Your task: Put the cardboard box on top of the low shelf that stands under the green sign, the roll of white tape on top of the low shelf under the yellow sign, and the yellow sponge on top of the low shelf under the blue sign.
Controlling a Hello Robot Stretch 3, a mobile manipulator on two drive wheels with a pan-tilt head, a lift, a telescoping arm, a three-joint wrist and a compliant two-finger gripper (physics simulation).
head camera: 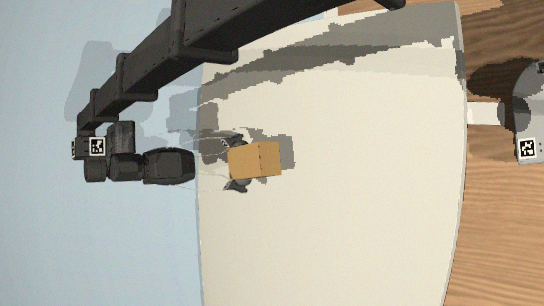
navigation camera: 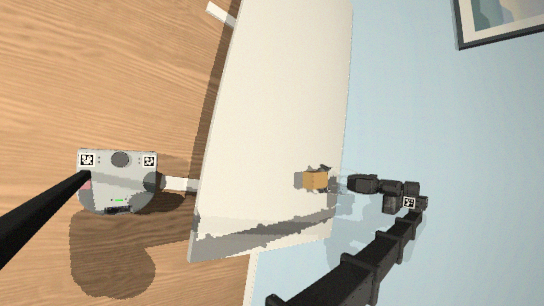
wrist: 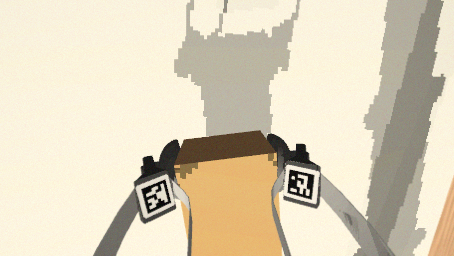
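Where they show: gripper, between the fingertips: (wrist: 224, 155); robot's base, origin of its link: (navigation camera: 120, 158).
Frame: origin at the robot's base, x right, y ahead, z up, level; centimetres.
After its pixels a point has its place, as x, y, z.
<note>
The cardboard box (head camera: 260, 161) @(54.4, -2.1, 85.1) (navigation camera: 312, 180) @(54.4, -2.3, 84.9) (wrist: 232, 210) @(59.9, -2.4, 85.4) is orange-brown and sits between the fingertips of my gripper (head camera: 241, 164) @(62.1, -2.2, 81.5) (navigation camera: 321, 179) @(62.1, -2.2, 81.5) (wrist: 224, 155) @(62.1, -2.2, 81.5). The gripper is shut on it, with one fingertip pressed against each side. The box is slightly turned in the grip. Its shadow falls on the white table top (head camera: 350, 225) @(45.3, 11.1, 72.0) (navigation camera: 280, 100) @(49.3, 27.2, 72.0) (wrist: 75, 75) @(68.9, 12.7, 72.0) apart from it, so it hangs a little above the surface. The white tape, the yellow sponge, the low shelves and the coloured signs do not show in these views.
My dark telescoping arm (head camera: 150, 75) @(31.9, -8.6, 116.2) (navigation camera: 345, 285) @(19.3, -8.4, 115.8) reaches over one end of the table. My base (head camera: 532, 120) @(10.2, -8.3, 16.0) (navigation camera: 117, 187) @(-0.7, -12.9, 15.9) stands on the wood floor (head camera: 500, 225) @(26.2, 26.4, 0.0) (navigation camera: 100, 75) @(-12.5, 43.2, 0.1) beside the table's long edge. A white table leg (head camera: 484, 114) (navigation camera: 177, 183) shows between them. A framed picture (navigation camera: 467, 44) @(109.4, 59.7, 129.6) hangs on the blue wall.
</note>
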